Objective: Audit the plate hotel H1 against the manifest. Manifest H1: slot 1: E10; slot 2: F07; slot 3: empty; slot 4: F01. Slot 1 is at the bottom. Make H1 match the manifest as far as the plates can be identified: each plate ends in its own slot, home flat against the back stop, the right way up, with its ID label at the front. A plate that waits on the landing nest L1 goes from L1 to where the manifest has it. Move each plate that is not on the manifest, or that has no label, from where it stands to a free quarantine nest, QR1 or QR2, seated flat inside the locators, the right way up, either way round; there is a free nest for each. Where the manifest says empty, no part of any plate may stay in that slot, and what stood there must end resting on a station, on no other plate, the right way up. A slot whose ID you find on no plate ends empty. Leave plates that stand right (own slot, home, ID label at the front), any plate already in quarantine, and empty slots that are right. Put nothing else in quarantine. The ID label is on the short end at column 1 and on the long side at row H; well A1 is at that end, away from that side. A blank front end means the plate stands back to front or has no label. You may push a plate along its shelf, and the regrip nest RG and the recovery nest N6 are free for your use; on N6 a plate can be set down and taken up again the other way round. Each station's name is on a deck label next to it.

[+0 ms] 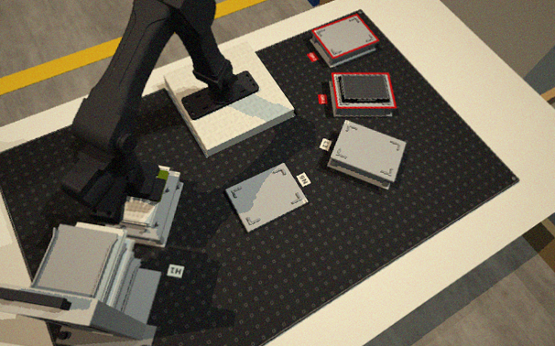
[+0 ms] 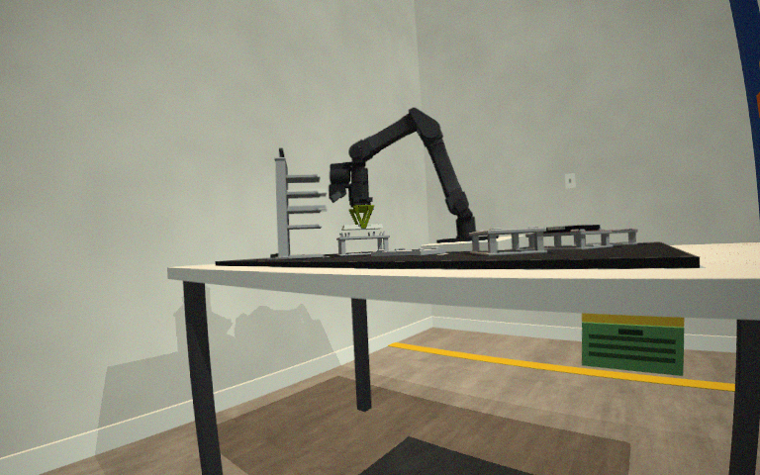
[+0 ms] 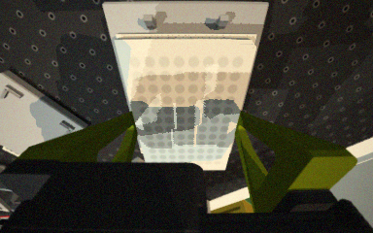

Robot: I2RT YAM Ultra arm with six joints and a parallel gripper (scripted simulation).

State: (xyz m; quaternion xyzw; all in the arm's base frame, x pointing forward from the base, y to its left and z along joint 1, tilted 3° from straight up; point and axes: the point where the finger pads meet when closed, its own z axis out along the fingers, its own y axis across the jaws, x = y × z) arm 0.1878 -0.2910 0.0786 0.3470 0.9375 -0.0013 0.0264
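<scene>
The regrip nest is 40 mm below my hand. Also, from my hand: H1 deck label: 160 mm ahead, 90 mm below, 10 mm to the right; white well plate: right at my hand; plate hotel H1: 200 mm ahead, 170 mm to the right, 60 mm above.
</scene>
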